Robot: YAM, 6 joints.
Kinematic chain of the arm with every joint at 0, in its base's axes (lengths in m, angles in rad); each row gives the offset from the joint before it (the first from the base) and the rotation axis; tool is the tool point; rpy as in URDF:
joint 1: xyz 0 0 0.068 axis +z
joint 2: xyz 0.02 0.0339 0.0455 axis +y
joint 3: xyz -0.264 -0.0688 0 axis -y
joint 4: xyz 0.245 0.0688 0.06 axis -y
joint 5: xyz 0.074 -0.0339 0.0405 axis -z
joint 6: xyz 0.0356 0 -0.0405 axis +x
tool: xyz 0 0 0 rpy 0 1.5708 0
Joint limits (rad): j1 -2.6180..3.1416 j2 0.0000..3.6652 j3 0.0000..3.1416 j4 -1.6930..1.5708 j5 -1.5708..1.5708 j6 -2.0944..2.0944
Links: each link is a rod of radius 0.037 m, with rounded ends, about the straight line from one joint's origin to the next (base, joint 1, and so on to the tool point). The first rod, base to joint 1, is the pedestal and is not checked.
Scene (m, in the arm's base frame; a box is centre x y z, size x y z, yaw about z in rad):
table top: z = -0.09
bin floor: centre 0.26 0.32 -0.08 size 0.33 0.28 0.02 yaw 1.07
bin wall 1: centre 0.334 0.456 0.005 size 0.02 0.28 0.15 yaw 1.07
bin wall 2: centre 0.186 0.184 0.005 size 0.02 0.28 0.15 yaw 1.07
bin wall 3: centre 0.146 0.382 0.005 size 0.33 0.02 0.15 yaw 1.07
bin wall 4: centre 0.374 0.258 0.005 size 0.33 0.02 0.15 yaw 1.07
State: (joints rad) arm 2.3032 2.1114 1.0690 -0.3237 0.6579 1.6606
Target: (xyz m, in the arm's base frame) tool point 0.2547 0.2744 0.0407
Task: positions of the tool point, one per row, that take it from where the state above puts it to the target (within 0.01 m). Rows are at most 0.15 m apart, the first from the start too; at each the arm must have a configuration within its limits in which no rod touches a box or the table.
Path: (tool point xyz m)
1: -0.1365 0.3345 0.0840
2: -0.0382 0.3658 0.1104
3: 0.0665 0.3662 0.1376
4: 0.1675 0.3349 0.1655
5: 0.2547 0.2744 0.1937
6: 0.2599 0.2808 0.1171
7: 0.2547 0.2744 0.0407

